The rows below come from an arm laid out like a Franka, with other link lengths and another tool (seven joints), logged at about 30 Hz.
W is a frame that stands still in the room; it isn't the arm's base.
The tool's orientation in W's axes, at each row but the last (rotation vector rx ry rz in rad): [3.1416 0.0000 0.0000]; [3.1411 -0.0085 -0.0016]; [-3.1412 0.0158 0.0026]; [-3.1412 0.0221 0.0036]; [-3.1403 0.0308 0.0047]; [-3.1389 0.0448 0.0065]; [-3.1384 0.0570 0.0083]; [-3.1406 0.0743 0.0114]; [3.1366 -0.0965 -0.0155]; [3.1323 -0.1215 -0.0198]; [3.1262 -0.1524 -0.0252]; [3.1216 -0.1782 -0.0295]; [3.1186 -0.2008 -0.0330]
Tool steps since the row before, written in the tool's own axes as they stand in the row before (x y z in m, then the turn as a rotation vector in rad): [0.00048 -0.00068 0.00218 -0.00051 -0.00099 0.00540]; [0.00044 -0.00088 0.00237 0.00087 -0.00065 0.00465]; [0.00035 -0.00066 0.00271 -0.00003 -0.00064 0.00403]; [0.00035 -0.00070 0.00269 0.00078 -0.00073 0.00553]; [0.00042 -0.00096 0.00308 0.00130 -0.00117 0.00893]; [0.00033 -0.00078 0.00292 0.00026 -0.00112 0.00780]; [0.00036 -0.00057 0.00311 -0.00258 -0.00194 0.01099]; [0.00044 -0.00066 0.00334 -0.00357 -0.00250 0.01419]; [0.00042 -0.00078 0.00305 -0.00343 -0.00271 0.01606]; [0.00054 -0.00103 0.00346 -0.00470 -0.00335 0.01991]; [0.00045 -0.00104 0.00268 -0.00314 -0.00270 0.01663]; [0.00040 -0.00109 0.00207 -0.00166 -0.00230 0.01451]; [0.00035 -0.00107 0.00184 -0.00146 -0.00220 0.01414]
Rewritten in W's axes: [0.00048 0.00068 -0.00218 -0.00051 0.00099 -0.00540]; [0.00044 0.00088 -0.00237 0.00087 0.00064 -0.00465]; [0.00035 0.00066 -0.00271 -0.00003 0.00064 -0.00403]; [0.00035 0.00070 -0.00269 0.00078 0.00072 -0.00553]; [0.00043 0.00096 -0.00308 0.00130 0.00115 -0.00893]; [0.00034 0.00078 -0.00292 0.00026 0.00113 -0.00780]; [0.00036 0.00057 -0.00311 -0.00257 0.00206 -0.01097]; [0.00045 0.00064 -0.00334 -0.00355 0.00267 -0.01416]; [0.00044 0.00074 -0.00306 -0.00342 0.00286 -0.01604]; [0.00057 0.00096 -0.00347 -0.00468 0.00358 -0.01987]; [0.00050 0.00096 -0.00270 -0.00314 0.00281 -0.01661]; [0.00048 0.00101 -0.00209 -0.00167 0.00228 -0.01451]; [0.00044 0.00099 -0.00187 -0.00148 0.00216 -0.01414]
